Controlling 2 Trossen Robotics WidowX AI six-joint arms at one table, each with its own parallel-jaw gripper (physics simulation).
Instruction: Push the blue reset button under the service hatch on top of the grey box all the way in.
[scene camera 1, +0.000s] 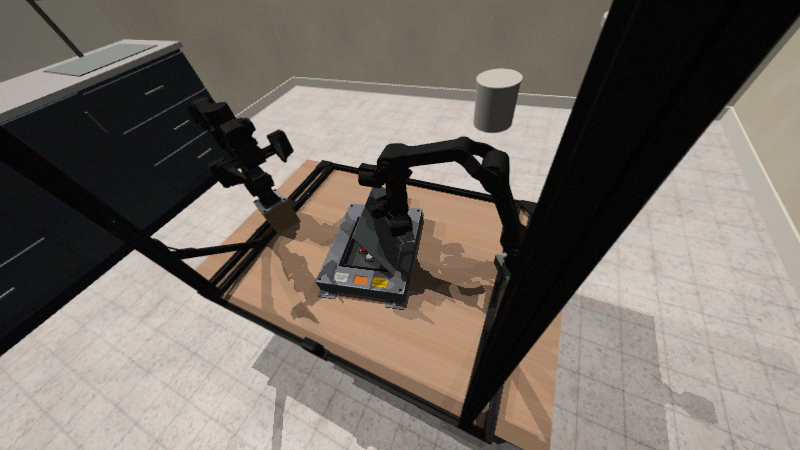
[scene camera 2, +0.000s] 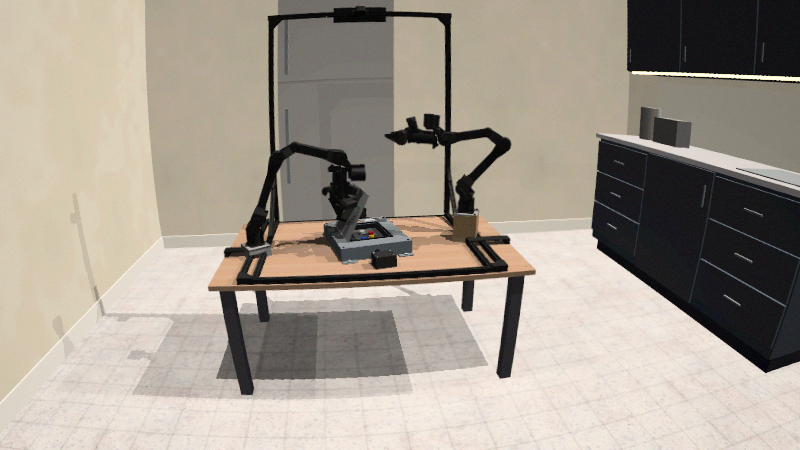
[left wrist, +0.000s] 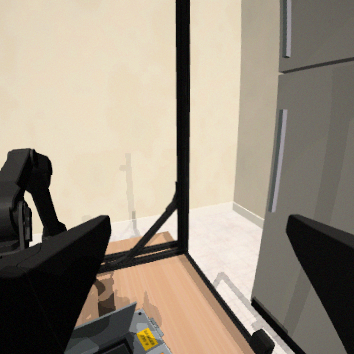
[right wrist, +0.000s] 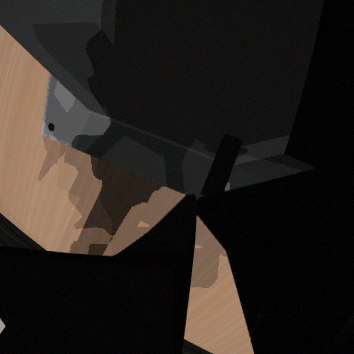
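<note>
The grey box (scene camera 1: 398, 279) (scene camera 2: 398, 243) sits mid-table. Its dark grey service hatch (scene camera 1: 373, 232) (scene camera 2: 354, 211) (left wrist: 105, 321) is tilted steeply up, and the recess under it is open. In the scene camera 2 view a small blue button (scene camera 2: 363, 238) shows in the recess beside a red button (scene camera 2: 370, 233) (scene camera 1: 362, 249). My right gripper (scene camera 1: 395, 225) (scene camera 2: 346, 203) (right wrist: 206, 203) is shut on the hatch handle (right wrist: 221, 165) and holds the hatch up. My left gripper (scene camera 2: 392, 136) (left wrist: 199, 223) is wide open and empty, high above the table, well clear of the box.
A black frame (scene camera 1: 577, 201) (scene camera 2: 447, 112) (left wrist: 182, 123) stands around the table. A small black block (scene camera 2: 383, 259) (scene camera 1: 311, 345) sits at one table edge. A brown block (scene camera 1: 282, 216) (scene camera 2: 465, 225) carries the left arm's base. A grey cylinder (scene camera 1: 497, 100) stands on the floor.
</note>
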